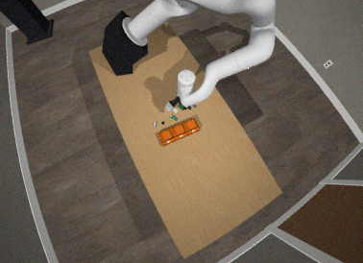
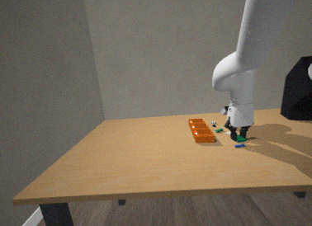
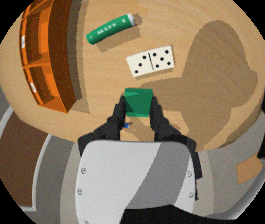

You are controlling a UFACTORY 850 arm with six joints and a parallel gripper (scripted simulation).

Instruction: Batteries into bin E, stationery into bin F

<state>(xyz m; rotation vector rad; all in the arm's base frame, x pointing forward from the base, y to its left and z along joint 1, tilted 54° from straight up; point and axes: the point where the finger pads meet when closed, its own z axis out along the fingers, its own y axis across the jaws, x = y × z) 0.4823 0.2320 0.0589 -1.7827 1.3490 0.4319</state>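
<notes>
Now: hand 20 mm above the green block. From my hand the other things lie so: green battery (70 mm ahead, 80 mm to the right, 10 mm below); blue piece (10 mm ahead, 70 mm to the left, 20 mm below); white piece (10 mm ahead, 70 mm to the right, 20 mm below).
</notes>
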